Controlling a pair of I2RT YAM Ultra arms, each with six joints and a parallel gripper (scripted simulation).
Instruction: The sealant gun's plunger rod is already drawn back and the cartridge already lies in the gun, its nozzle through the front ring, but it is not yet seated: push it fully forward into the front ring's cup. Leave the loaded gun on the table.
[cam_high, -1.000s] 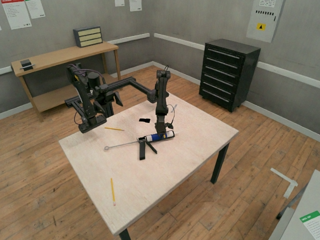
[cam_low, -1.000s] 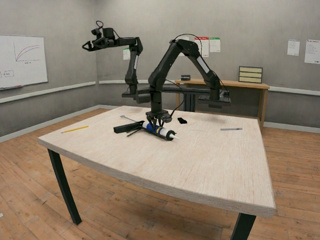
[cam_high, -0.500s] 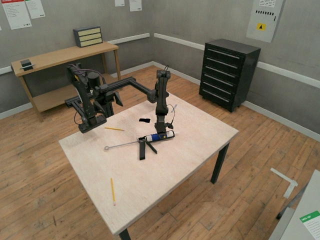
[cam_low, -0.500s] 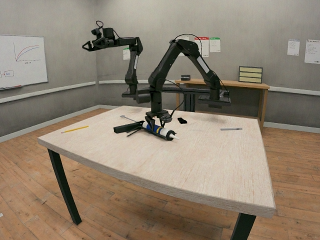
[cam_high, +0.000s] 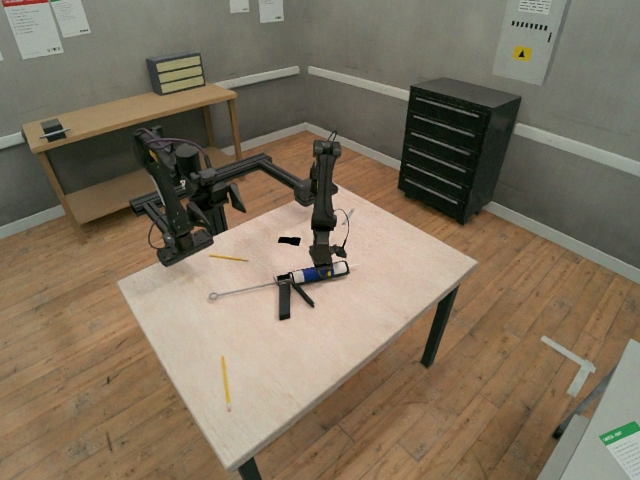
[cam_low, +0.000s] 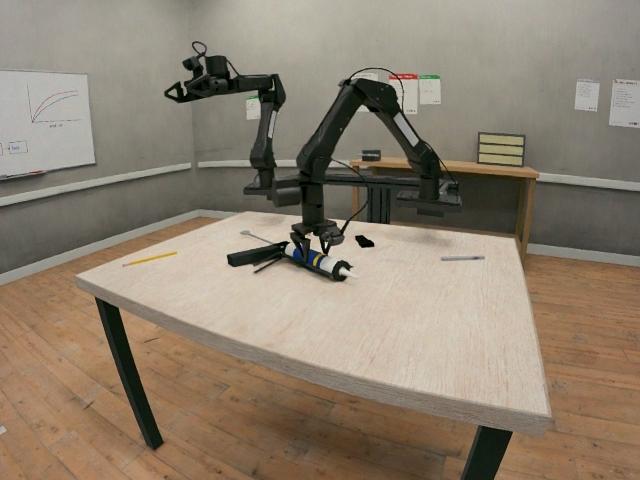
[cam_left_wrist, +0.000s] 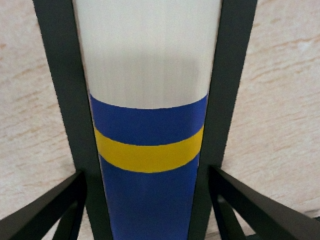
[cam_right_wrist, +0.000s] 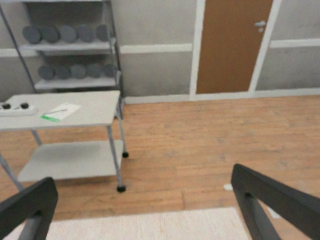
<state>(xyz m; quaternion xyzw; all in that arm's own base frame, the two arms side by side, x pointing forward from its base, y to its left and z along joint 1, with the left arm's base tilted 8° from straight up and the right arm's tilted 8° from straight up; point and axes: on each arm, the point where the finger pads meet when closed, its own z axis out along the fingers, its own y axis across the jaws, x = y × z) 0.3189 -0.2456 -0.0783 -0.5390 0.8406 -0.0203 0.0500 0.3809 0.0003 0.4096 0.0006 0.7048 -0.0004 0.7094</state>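
My left hand is 2 cm to the right of the cartridge, 1 cm short of it and 1 cm above it. The rest, counted from my left hand: black piece 26 cm behind, 3 cm to the left, 3 cm below; plunger rod 25 cm to the right, 10 cm behind, 2 cm below; sealant gun 16 cm to the right, 2 cm below, 2 cm behind.
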